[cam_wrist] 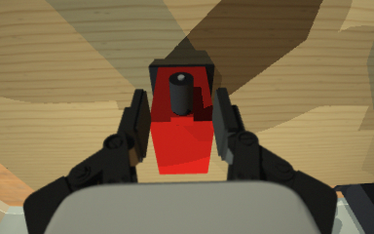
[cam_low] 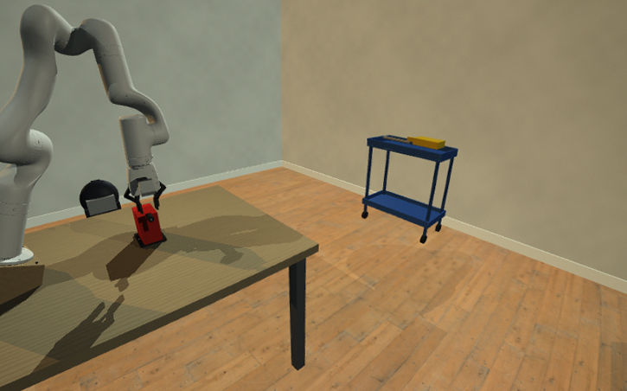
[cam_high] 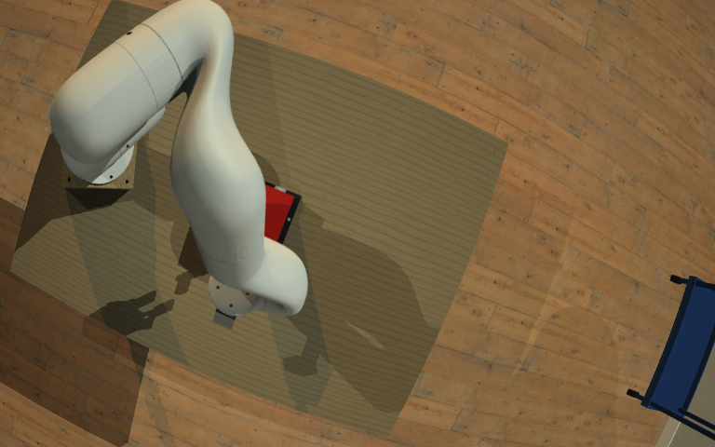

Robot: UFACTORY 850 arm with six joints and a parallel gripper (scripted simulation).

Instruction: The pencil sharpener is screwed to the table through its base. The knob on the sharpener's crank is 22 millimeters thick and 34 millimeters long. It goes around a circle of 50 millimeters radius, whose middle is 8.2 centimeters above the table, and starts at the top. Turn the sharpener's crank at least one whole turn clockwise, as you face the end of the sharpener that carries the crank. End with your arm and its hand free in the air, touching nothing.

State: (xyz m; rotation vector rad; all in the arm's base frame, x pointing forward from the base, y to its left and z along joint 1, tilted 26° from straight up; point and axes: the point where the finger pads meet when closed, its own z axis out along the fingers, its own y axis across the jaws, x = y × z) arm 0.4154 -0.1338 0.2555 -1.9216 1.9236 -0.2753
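Right now the black crank knob is 5 cm below my hand and 2 cm to the left of it.
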